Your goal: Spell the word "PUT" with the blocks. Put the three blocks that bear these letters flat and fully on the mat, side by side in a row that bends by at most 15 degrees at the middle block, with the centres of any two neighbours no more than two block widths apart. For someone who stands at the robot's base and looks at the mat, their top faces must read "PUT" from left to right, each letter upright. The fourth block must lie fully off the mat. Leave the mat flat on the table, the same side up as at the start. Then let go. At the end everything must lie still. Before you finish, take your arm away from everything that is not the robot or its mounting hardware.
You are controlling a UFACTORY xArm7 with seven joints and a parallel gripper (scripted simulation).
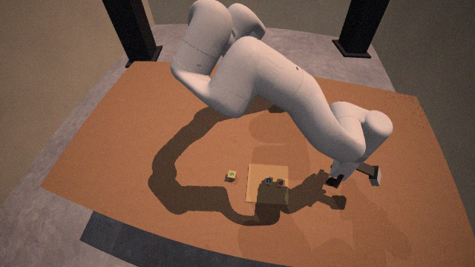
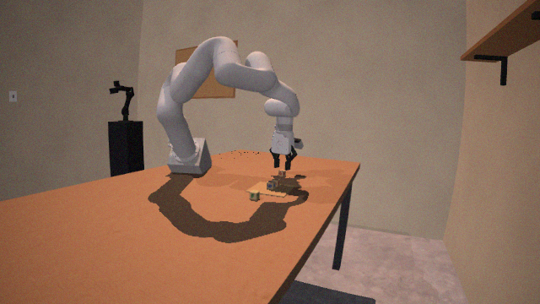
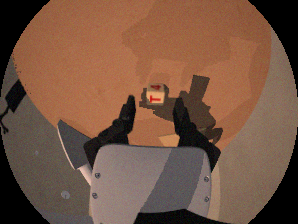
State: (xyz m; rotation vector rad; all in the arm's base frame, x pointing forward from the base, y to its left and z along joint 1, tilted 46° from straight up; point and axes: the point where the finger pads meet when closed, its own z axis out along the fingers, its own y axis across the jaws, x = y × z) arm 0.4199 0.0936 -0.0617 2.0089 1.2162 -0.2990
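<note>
Right now my hand is 40 mm above the T block. Also, from my hand: tan mat (220 mm to the right, 50 mm below, 10 mm behind); then P block (180 mm to the right, 30 mm below).
</note>
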